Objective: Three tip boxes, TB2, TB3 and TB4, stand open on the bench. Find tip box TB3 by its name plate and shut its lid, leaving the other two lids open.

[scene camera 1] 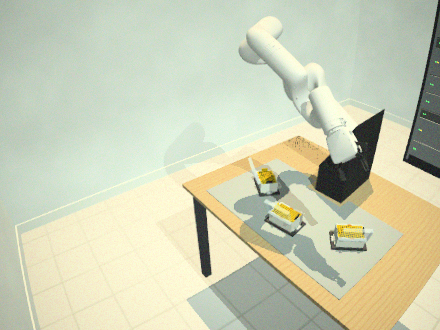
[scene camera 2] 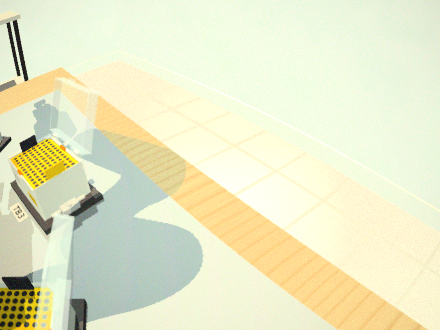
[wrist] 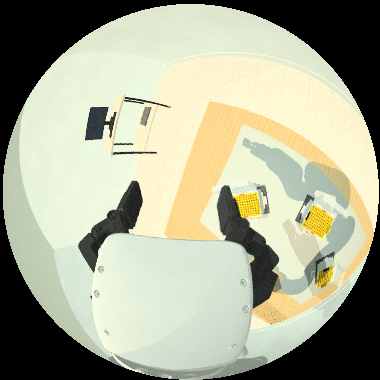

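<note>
Tip box TB3 [scene camera 1: 286, 220] [scene camera 2: 62, 187] [wrist: 318, 221] is the middle box. Its name plate [scene camera 2: 19, 212] reads TB3 in scene camera 2. Its clear lid [scene camera 2: 75, 115] [wrist: 334, 202] stands open on the side toward the near table edge. A second tip box [scene camera 1: 267, 185] [scene camera 2: 25, 310] [wrist: 325, 276] and a third tip box [scene camera 1: 350, 243] [wrist: 248, 204] have open lids; their plates are not readable. My gripper [scene camera 1: 354, 169] [wrist: 178, 192] is open and empty, high above the bench beside the black panel, away from all three boxes.
A tall black panel [scene camera 1: 377, 135] stands on the wooden table [scene camera 1: 400, 200] behind the grey mat [scene camera 1: 370, 270]. A dark server rack [scene camera 1: 417, 125] stands at the right. A monitor [wrist: 96, 123] stands on another desk off to the side.
</note>
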